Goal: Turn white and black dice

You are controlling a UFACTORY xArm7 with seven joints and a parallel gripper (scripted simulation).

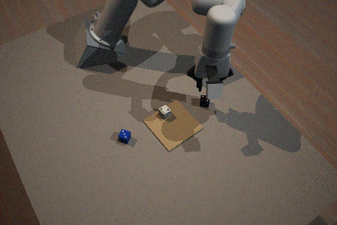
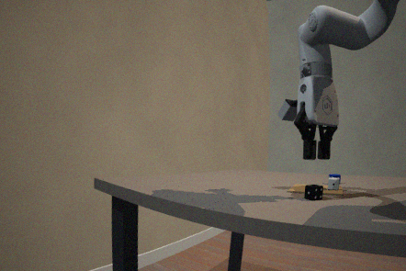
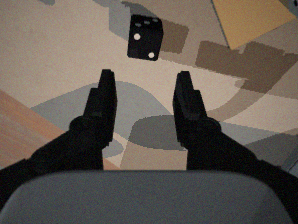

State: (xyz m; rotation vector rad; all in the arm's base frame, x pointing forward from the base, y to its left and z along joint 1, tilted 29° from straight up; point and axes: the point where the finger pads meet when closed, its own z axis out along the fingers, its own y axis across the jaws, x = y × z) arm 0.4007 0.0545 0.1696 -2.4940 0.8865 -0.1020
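Right now the black die is 9 cm below my hand. Round my hand: blue die: 5 cm behind, 29 cm to the right, 9 cm below; white die: 5 cm behind, 14 cm to the right, 9 cm below; tan mat: 14 cm to the right, 10 cm below.
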